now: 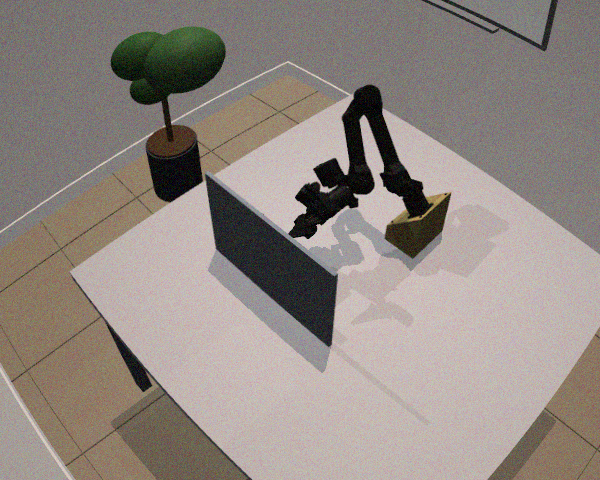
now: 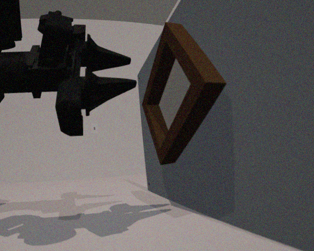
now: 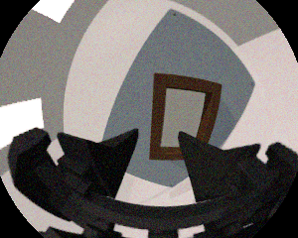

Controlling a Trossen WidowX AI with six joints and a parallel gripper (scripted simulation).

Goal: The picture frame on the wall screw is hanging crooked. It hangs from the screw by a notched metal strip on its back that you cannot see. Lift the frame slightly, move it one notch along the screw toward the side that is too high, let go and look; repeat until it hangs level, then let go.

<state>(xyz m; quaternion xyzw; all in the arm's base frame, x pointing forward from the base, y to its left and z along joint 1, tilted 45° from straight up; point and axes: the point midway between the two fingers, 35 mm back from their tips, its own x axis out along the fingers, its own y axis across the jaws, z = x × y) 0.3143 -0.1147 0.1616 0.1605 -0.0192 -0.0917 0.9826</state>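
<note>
The brown wooden picture frame lies 50 mm below my gripper tip, 50 mm ahead of it and 30 mm to the right of it. Also, from my gripper tip: dark grey wall panel 60 mm below, 60 mm ahead, 20 mm to the right.
</note>
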